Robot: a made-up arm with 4 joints. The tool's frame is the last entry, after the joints.
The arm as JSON. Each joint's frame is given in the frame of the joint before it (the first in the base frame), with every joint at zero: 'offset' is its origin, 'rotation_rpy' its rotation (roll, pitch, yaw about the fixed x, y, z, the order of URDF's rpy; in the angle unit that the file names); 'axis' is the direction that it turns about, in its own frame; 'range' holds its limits. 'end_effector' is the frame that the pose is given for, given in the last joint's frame.
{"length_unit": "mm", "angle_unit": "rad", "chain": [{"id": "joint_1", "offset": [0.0, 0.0, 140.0], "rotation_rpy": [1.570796, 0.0, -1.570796], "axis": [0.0, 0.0, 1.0], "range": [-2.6, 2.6]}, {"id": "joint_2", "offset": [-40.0, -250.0, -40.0], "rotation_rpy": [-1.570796, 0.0, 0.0], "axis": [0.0, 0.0, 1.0], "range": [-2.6, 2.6]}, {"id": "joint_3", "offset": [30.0, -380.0, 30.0], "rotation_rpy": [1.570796, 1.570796, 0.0], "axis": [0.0, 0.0, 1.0], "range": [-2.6, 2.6]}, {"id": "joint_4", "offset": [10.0, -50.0, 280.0], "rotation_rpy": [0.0, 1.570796, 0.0], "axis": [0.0, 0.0, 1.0], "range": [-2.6, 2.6]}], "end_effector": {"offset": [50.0, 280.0, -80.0], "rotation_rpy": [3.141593, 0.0, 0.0]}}
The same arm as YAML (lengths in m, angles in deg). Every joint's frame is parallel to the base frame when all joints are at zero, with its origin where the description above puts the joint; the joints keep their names.
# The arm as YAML. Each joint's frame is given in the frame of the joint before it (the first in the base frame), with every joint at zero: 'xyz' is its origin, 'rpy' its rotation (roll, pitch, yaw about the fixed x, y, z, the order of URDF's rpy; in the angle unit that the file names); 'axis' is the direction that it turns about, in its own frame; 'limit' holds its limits. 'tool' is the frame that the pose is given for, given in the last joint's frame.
units:
  length: m
  angle: deg
joints:
  - name: joint_1
    type: revolute
    origin:
      xyz: [0.0, 0.0, 0.14]
      rpy: [0.0, 0.0, 0.0]
    axis: [-1.0, 0.0, 0.0]
    limit:
      lower: -148.97
      upper: 148.97
  - name: joint_2
    type: revolute
    origin:
      xyz: [0.04, 0.04, -0.25]
      rpy: [0.0, 0.0, 0.0]
    axis: [0.0, 0.0, 1.0]
    limit:
      lower: -148.97
      upper: 148.97
  - name: joint_3
    type: revolute
    origin:
      xyz: [-0.38, -0.03, 0.03]
      rpy: [0.0, 0.0, 0.0]
    axis: [-1.0, 0.0, 0.0]
    limit:
      lower: -148.97
      upper: 148.97
  - name: joint_4
    type: revolute
    origin:
      xyz: [-0.28, 0.05, -0.01]
      rpy: [0.0, 0.0, 0.0]
    axis: [0.0, 0.0, -1.0]
    limit:
      lower: -148.97
      upper: 148.97
tool:
  origin:
    xyz: [0.05, -0.28, 0.08]
    rpy: [0.0, 0.0, 0.0]

